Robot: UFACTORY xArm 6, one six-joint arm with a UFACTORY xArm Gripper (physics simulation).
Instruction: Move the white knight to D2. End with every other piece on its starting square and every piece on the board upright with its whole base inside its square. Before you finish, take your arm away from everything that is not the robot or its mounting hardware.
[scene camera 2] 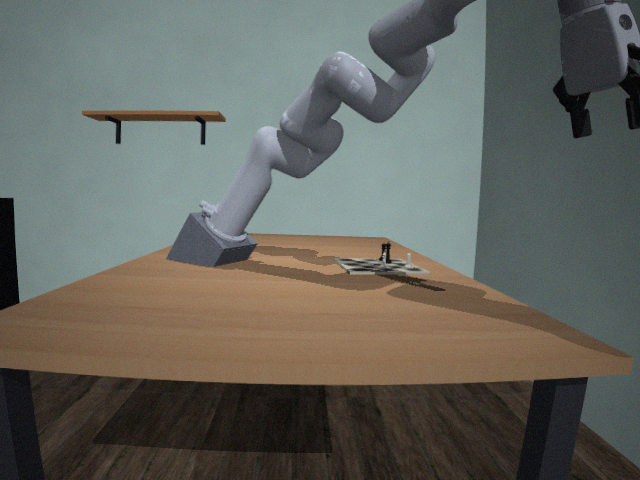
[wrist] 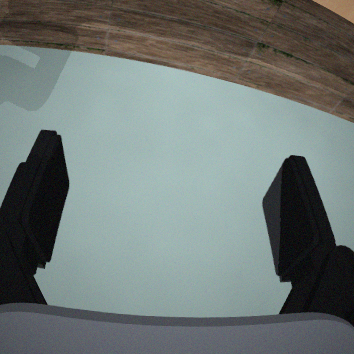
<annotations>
my gripper: scene camera 2; wrist
chessboard: scene camera 2 352, 265; not seen in the wrist view (out of frame)
same spot on my gripper: (scene camera 2: 580, 118) = (wrist: 292, 227)
</annotations>
